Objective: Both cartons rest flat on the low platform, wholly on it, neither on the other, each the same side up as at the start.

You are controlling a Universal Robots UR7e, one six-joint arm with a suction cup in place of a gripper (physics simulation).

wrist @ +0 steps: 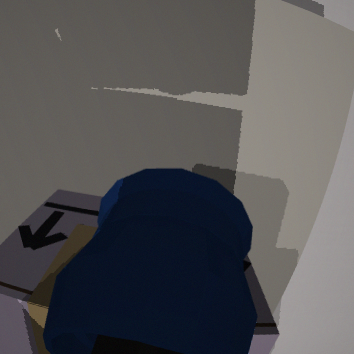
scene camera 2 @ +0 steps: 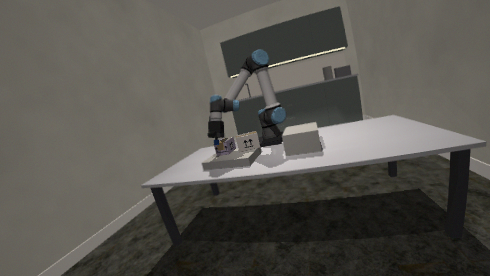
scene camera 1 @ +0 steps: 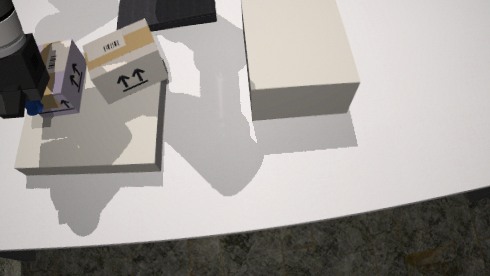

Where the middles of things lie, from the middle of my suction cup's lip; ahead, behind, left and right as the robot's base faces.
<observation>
I see my suction cup 20 mm past the low platform [scene camera 2: 235, 159], 70 mm to the right of it and 110 mm above it.
</observation>
